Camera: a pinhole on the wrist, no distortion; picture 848 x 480 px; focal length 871.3 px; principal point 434.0 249.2 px. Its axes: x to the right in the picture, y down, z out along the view. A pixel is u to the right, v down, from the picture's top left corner.
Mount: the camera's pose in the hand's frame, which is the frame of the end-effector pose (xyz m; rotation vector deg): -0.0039 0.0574 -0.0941 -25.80 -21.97 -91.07
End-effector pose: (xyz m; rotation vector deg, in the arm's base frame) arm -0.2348 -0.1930 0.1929 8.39 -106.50 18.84
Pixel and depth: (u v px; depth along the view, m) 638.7 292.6 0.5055
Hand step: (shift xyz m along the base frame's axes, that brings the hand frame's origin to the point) -0.4351 0.0803 -0.1009
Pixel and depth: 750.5 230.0 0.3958
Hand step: -0.3285 0.0311 -0.1061
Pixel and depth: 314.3 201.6 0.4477
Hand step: -0.3282 0.2426 -0.1241
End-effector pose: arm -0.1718 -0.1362 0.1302 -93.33 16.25 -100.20
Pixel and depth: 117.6 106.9 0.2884
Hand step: 0.1979 -0.1619 -0.1833
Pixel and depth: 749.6 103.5 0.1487
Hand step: 0.0872 -0.0294 -0.0594
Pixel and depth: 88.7 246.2 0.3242
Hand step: 0.2295 -0.2125 -0.1634
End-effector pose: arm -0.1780 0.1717 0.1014 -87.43 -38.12 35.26
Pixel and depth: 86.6 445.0 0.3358
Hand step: -0.0096 0.1452 -0.3422
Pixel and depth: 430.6 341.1 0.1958
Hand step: -0.0273 0.0656 -0.1587
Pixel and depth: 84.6 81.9 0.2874
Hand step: -0.0818 0.0290 -0.3102
